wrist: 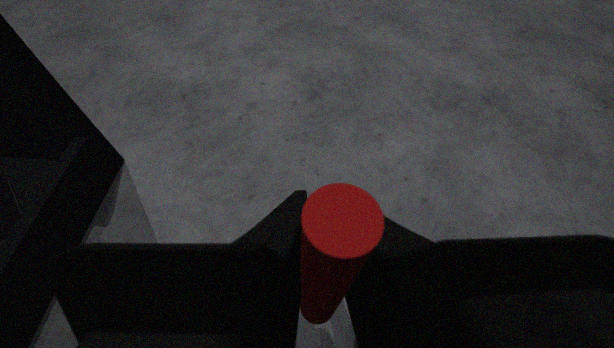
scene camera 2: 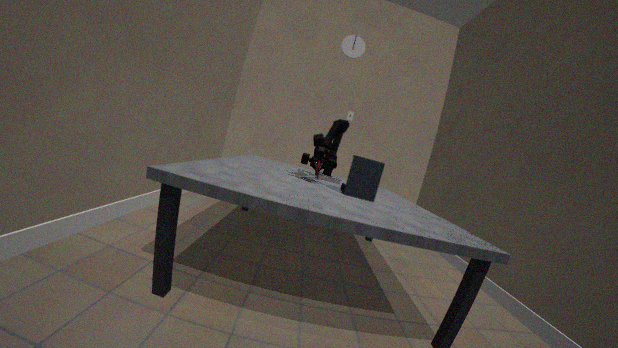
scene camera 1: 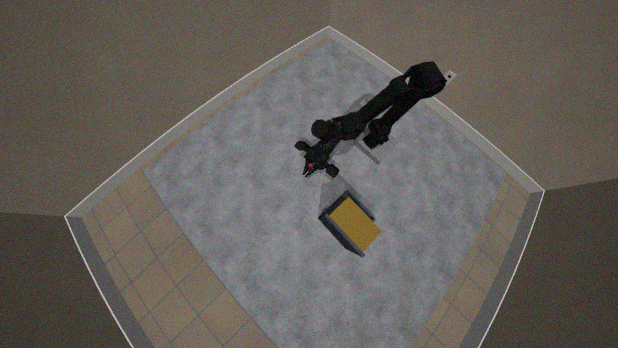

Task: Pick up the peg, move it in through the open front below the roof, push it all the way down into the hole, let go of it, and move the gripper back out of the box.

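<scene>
The red peg is upright, slightly tilted in the wrist view, between the fingertips. My gripper is shut on it, low over the table and outside the box. Whether the peg's lower end touches the table cannot be told. The box, with dark blue-grey walls and a yellow roof, stands close by, below and right of my gripper in scene camera 1. One dark wall of the box faces scene camera 2. A dark part of the box shows at the left in the wrist view. The hole is hidden.
The grey mottled table carries the arm and the box. The arm reaches in from the upper right in scene camera 1. A thin grey strip lies beside the arm. The table's front edge shows in scene camera 2.
</scene>
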